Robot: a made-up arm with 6 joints.
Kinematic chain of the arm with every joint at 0, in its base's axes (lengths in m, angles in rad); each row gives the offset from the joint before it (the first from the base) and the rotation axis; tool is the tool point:
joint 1: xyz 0 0 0.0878 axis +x
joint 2: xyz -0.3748 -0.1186 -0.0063 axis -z
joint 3: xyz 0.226 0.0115 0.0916 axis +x
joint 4: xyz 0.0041 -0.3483 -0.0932 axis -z
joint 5: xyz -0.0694 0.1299 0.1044 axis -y
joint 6: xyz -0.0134 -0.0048 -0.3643 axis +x
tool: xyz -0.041 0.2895 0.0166
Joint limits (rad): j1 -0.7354..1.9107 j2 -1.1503..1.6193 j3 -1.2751..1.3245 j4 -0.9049..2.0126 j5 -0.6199..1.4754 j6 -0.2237..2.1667
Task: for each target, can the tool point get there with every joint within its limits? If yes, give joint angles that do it. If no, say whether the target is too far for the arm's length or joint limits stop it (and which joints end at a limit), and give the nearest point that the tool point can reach.
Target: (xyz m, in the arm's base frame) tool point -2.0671 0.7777 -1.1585
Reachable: no: too far | nearest point -1.1059 0.3142 -0.5298 | short by 1.239 m
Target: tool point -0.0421 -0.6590 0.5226
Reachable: yes | joints -0.2817 0.6179 -0.9251 1.2298 0.9696 0.3219
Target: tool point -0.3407 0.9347 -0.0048
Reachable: no: joint limits stop it (at a limit: joint 2, joint 3, joint 4, joint 6) | nearest point -0.3036 0.7799 0.0105 | short by 0.160 m
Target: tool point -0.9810 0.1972 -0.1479
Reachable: no: joint limits stop it (at a limit: joint 1, joint 4, joint 5, joint 6) | nearest point -0.8883 0.1614 -0.1331 | short by 0.100 m
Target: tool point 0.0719 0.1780 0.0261
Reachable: yes | joints 0.1159 -0.3379 0.9822 1.1908 -0.1097 0.5256
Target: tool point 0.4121 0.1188 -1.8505
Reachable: no: too far | nearest point 0.0017 0.0339 -0.9134 | short by 1.027 m
